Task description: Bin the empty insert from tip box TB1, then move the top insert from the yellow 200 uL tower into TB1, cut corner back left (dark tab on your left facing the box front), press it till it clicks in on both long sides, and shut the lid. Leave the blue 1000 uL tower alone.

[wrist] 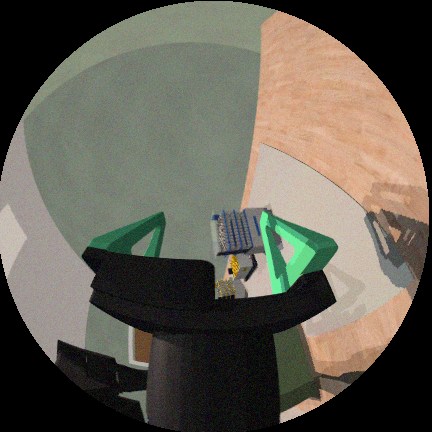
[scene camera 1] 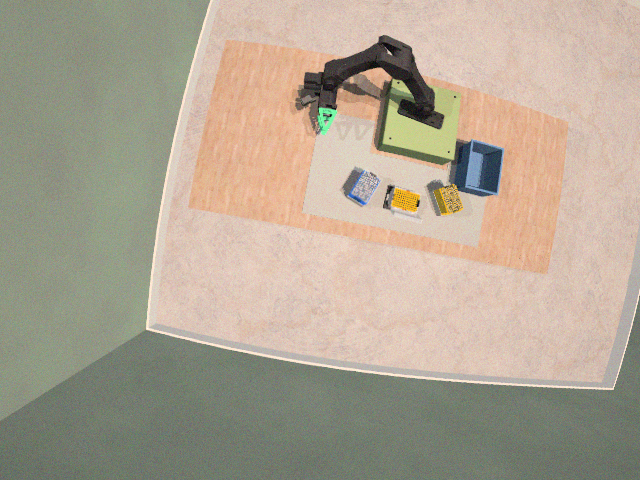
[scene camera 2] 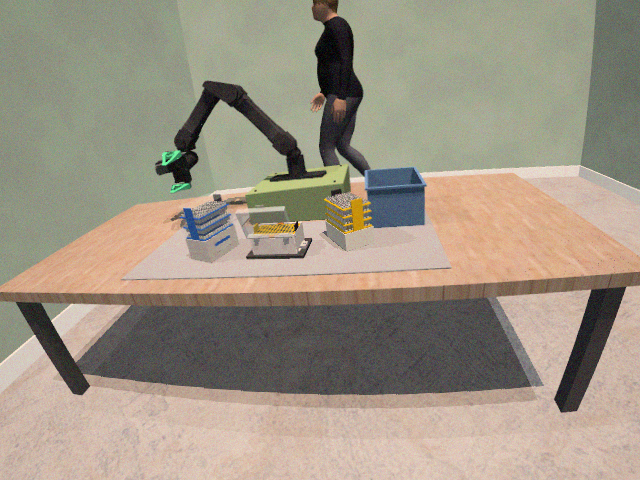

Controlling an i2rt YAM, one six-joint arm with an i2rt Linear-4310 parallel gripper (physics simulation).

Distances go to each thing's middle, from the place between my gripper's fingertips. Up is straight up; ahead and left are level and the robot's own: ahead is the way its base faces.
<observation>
The blue bin [scene camera 2: 397, 195] is 70 cm to the left of my hand, 14 cm behind it and 13 cm below it.
</observation>
